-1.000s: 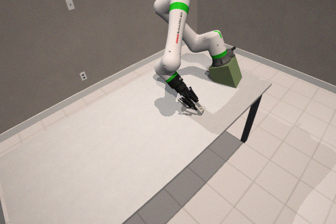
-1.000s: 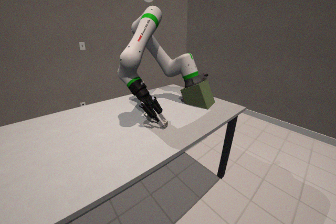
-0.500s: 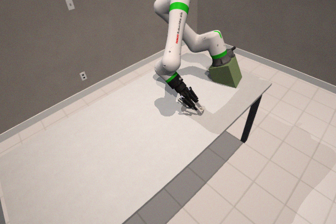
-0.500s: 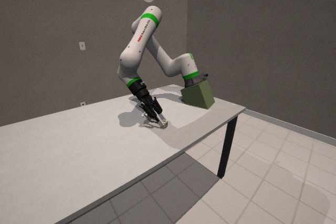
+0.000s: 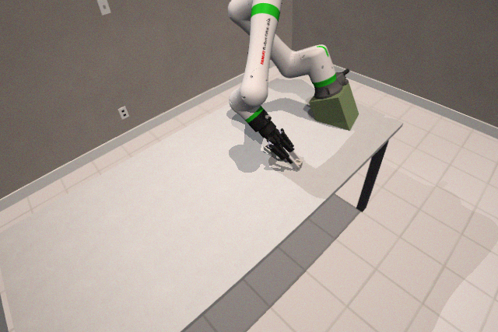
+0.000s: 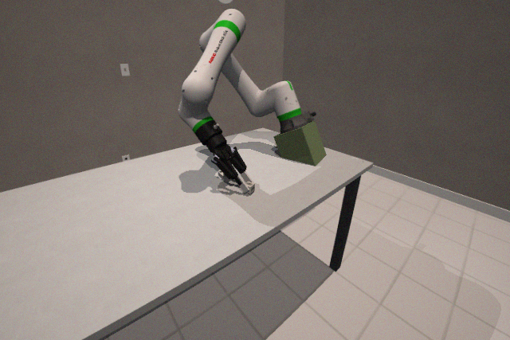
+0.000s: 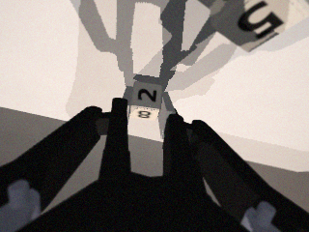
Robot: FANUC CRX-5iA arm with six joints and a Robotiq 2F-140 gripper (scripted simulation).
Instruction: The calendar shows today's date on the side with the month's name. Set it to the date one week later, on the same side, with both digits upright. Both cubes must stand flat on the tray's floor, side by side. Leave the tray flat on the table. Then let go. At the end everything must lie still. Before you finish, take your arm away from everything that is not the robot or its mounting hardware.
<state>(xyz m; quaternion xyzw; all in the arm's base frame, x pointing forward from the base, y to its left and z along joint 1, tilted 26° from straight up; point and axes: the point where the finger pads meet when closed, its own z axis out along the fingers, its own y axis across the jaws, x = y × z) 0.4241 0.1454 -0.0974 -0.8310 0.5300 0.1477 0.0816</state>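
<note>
Now: hand 2 cm to the right of the white calendar cube, 2 cm above it and 1 cm past it.
</note>
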